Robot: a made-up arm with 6 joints. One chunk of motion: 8 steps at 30 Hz.
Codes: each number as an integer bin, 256 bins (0 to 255) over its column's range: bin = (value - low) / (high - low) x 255, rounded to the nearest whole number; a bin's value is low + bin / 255 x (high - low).
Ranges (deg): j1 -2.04..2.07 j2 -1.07..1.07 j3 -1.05..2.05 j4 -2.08..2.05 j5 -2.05..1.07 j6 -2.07..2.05
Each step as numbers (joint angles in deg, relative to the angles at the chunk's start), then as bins.
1 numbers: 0.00 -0.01 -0.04 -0.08 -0.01 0.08
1 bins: 127 126 83 123 167 133
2 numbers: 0.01 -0.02 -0.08 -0.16 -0.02 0.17
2 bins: 127 125 80 119 166 139
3 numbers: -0.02 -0.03 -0.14 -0.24 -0.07 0.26
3 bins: 125 124 75 114 162 144
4 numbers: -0.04 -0.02 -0.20 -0.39 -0.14 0.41
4 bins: 124 125 70 104 156 153
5 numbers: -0.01 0.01 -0.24 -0.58 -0.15 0.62
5 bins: 126 129 67 93 155 166
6 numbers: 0.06 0.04 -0.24 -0.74 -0.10 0.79
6 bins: 130 132 67 83 159 177
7 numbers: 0.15 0.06 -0.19 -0.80 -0.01 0.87
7 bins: 136 135 71 79 167 182
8 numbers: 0.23 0.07 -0.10 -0.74 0.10 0.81
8 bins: 141 136 78 83 176 178
